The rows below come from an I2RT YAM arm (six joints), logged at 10 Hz.
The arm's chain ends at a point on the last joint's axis. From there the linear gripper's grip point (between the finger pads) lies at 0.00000 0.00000 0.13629 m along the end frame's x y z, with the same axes.
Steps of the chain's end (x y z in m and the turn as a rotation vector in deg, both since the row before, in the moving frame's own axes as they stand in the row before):
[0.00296 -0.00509 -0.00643 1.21 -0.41 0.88]
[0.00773 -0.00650 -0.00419 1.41 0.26 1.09]
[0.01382 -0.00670 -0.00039 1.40 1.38 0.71]
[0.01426 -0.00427 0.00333 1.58 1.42 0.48]
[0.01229 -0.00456 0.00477 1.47 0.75 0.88]
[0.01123 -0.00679 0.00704 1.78 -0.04 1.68]
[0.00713 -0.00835 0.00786 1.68 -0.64 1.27]
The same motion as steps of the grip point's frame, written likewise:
[0.00201 -0.00798 -0.00646 1.21 -0.41 0.88]
[0.00838 -0.00985 -0.00423 1.41 0.26 1.09]
[0.01712 -0.01001 -0.00047 1.40 1.38 0.71]
[0.01765 -0.00801 0.00324 1.58 1.42 0.48]
[0.01410 -0.00804 0.00471 1.47 0.75 0.88]
[0.01120 -0.01102 0.00697 1.78 -0.04 1.68]
[0.00565 -0.01236 0.00779 1.68 -0.64 1.27]

